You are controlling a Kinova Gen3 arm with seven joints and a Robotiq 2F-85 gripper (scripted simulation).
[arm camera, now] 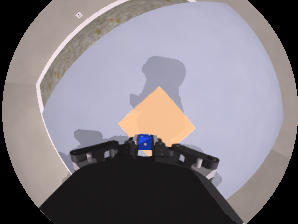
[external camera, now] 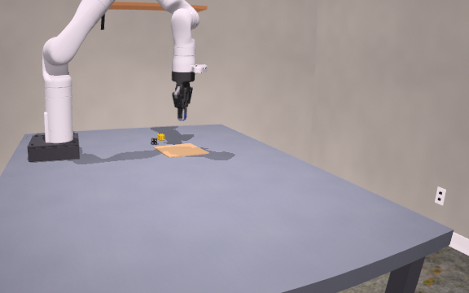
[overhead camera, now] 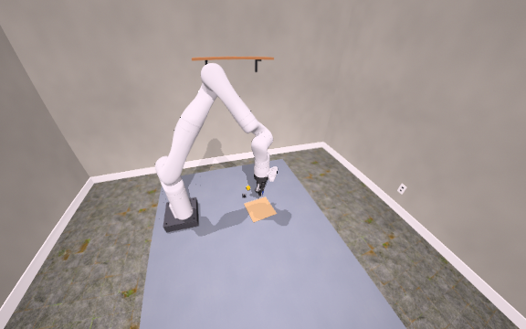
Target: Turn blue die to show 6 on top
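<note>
Right now the mat is 12 cm below my hand, 1 cm to the right of it and 1 cm behind it. Also, from my hand: black die: 11 cm below, 10 cm to the left, 8 cm behind; then yellow die: 16 cm to the left, 11 cm below, 4 cm behind; then blue die: 1 cm below.
</note>
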